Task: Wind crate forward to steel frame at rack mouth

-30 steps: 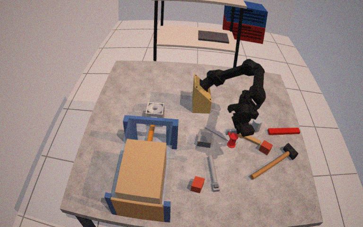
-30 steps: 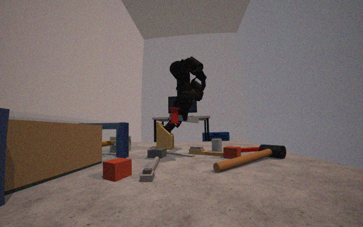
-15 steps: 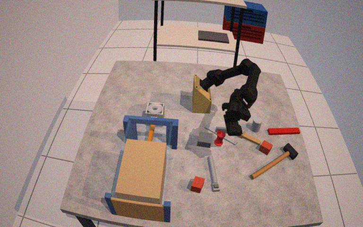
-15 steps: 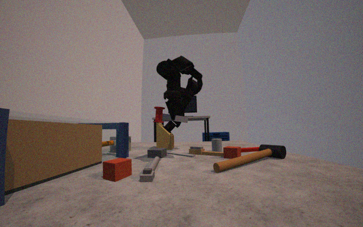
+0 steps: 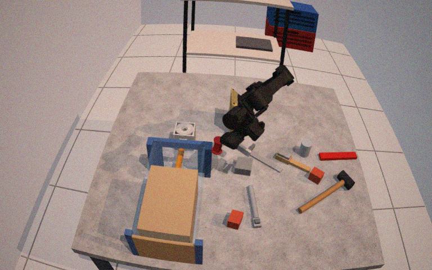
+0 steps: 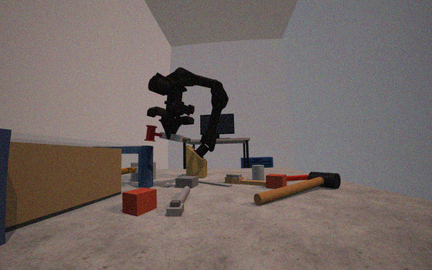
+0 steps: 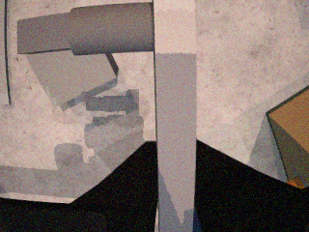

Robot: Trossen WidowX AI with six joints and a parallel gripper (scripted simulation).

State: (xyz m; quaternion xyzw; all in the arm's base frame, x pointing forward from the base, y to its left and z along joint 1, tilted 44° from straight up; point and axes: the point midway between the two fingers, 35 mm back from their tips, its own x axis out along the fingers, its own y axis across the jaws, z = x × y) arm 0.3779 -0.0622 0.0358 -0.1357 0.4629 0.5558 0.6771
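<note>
Now: the grey crank arm 2 cm to the right of my gripper tip and 1 cm above it. Round my gripper tip: red knob: 6 cm to the right, 2 cm above, 1 cm ahead; then grey block: 17 cm below, 6 cm behind, 5 cm to the left; then blue frame: 22 cm to the right, 8 cm below, 3 cm behind.
</note>
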